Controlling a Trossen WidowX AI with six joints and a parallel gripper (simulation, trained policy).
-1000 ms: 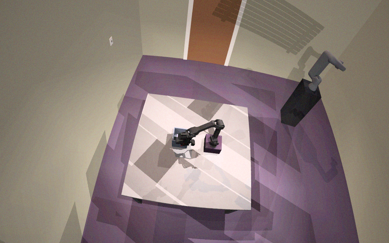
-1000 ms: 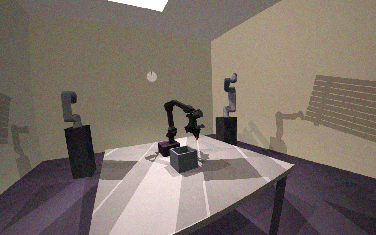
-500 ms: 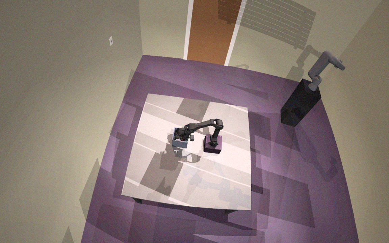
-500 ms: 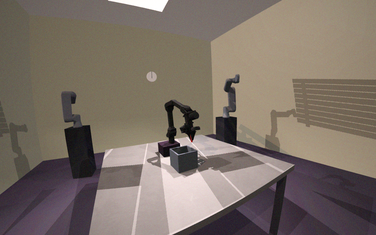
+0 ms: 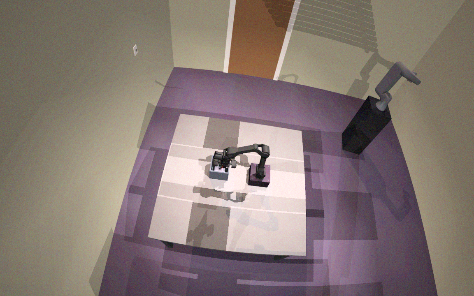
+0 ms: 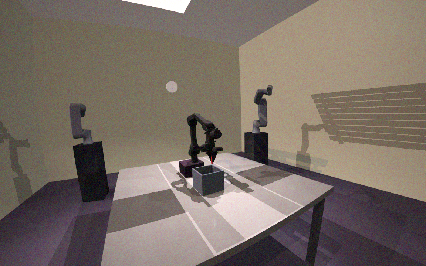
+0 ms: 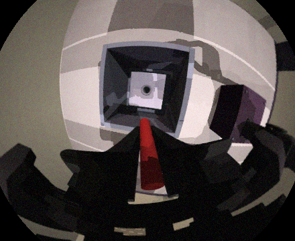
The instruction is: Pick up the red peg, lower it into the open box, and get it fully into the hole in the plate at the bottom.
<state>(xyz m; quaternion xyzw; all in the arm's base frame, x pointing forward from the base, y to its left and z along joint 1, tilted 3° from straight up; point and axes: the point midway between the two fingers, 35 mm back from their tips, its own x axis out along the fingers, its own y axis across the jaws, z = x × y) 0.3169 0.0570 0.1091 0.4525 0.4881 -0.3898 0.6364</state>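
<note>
The plate is 3 cm ahead of my gripper tip, 5 cm to the right of it and 13 cm below it. The rest, counted from my gripper tip: red peg (1 cm behind, 3 cm above).
</note>
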